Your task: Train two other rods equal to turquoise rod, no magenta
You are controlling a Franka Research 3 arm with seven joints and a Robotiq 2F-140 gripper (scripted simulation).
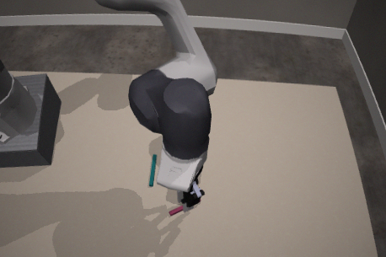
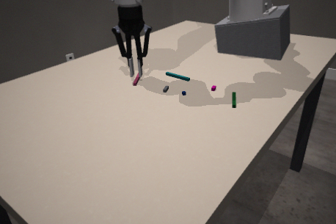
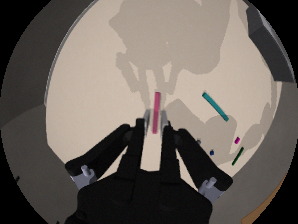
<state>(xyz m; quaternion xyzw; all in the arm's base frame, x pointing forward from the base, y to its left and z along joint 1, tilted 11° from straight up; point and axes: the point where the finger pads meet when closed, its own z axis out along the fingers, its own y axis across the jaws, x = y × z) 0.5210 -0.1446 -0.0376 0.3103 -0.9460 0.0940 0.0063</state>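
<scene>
Now: the pink rod 50 mm below my hand. The rest, counted from my hand: blue rod 20 mm behind, 200 mm to the left, 50 mm below; turquoise rod 110 mm behind, 100 mm to the left, 50 mm below; grey rod 10 mm behind, 130 mm to the left, 50 mm below.
</scene>
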